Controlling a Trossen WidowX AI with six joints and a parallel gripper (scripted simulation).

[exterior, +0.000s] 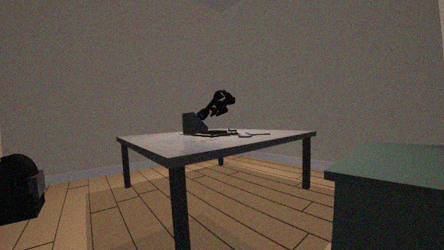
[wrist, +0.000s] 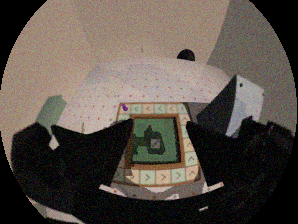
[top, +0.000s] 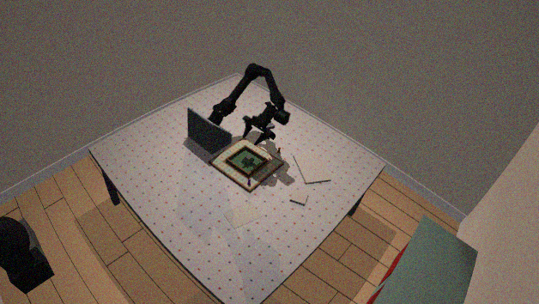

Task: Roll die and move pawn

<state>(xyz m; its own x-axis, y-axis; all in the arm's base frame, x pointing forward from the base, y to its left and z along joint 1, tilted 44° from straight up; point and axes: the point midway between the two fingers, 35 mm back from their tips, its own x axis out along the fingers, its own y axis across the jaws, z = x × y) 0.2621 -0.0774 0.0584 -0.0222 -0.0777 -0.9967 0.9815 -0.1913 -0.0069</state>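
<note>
My gripper tip is now 100 mm short of the purple pawn, 120 mm to the left of it and 130 mm above it. Also, from my gripper tip: grey die (20 mm to the left, 130 mm below); then orange piece (80 mm ahead, 200 mm to the left, 140 mm below); then green dice tray (150 mm below).
</note>
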